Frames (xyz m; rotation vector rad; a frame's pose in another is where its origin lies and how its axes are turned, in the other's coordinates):
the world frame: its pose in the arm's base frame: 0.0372 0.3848 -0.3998 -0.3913 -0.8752 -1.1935
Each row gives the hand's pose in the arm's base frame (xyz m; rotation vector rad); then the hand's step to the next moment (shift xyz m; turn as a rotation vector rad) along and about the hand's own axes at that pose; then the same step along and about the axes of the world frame.
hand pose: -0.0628 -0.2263 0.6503 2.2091 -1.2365 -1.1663
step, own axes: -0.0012 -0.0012 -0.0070 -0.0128 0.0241 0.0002
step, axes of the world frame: 0.0030 0.0065 0.0010 0.0164 -0.0126 0.0178
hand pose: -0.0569 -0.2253 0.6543 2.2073 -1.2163 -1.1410
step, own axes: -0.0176 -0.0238 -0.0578 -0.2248 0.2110 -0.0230
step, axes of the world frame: 0.0111 0.0625 0.0139 0.1358 -0.0789 0.2663
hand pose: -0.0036 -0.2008 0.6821 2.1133 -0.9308 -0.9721
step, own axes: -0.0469 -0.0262 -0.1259 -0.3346 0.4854 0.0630
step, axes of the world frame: 0.0057 0.1215 0.0628 0.3239 -0.2711 0.4161
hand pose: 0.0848 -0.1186 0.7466 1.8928 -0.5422 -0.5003
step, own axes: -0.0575 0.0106 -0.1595 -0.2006 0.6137 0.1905
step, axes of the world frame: -0.0349 0.1042 0.1295 0.5104 -0.3204 0.3001
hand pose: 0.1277 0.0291 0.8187 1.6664 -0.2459 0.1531
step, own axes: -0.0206 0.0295 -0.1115 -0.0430 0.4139 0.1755
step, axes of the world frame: -0.0448 0.0243 0.1055 0.4004 -0.1517 0.1437
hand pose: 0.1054 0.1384 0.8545 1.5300 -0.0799 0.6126
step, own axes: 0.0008 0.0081 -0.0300 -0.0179 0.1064 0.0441
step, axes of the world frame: -0.0149 -0.0006 0.0273 0.1008 -0.0456 0.0366
